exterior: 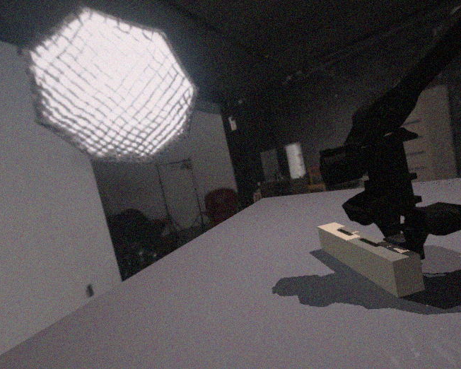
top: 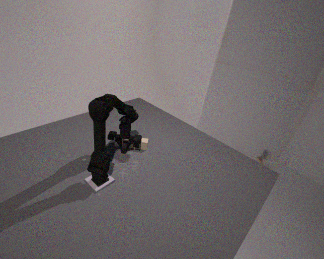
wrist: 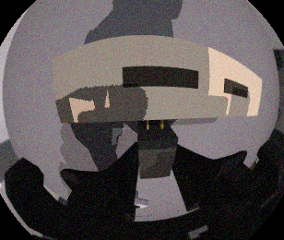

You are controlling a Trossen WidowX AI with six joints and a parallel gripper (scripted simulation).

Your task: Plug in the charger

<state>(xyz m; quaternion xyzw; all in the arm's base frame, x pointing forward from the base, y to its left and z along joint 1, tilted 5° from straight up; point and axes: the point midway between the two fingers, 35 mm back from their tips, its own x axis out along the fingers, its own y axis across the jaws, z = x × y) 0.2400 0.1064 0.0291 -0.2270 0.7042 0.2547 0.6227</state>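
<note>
The two-prong charger is 10 mm to the left of my gripper tip, 10 mm ahead of it and 10 mm above it.
</note>
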